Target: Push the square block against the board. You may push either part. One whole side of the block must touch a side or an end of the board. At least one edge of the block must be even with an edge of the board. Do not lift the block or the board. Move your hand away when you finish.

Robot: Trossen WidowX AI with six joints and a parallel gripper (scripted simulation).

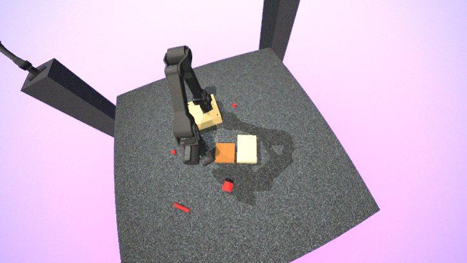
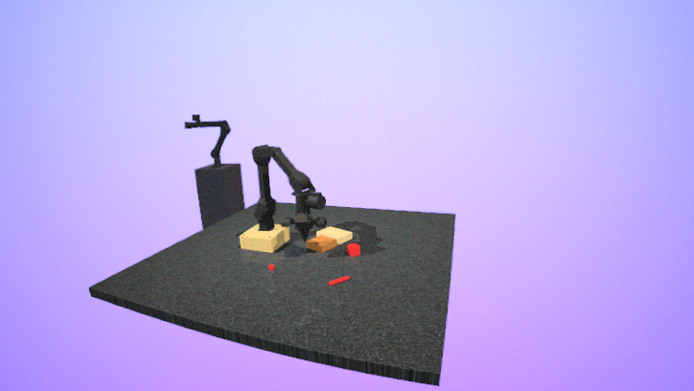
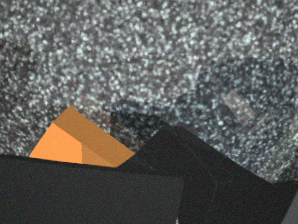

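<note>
Right now my gripper tip is 5 cm short of the orange square block, 9 cm to the right of it and 5 cm above it. Round my gripper tip: cream board: 8 cm ahead, 20 cm to the left, 5 cm below; red stick: 20 cm ahead, 22 cm to the right, 5 cm below.
</note>
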